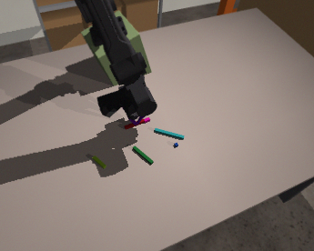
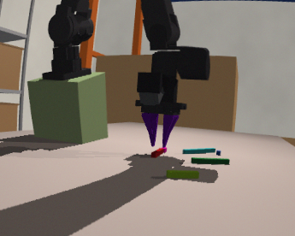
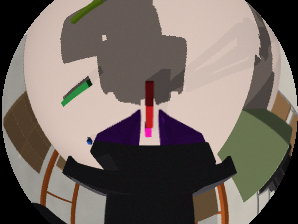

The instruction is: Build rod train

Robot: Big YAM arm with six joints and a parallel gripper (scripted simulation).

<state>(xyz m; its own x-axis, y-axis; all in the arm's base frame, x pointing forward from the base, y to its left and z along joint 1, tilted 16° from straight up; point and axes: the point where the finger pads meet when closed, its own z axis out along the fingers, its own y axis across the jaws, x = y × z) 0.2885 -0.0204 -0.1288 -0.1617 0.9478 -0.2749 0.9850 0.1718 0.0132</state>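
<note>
Right now my hand is 2 cm above the red rod. From my hand the other things lie so: magenta rod 4 cm to the left, 2 cm below; then turquoise rod 7 cm ahead, 10 cm to the left, 2 cm below; then green rod 12 cm ahead, 1 cm to the right, 2 cm below.
</note>
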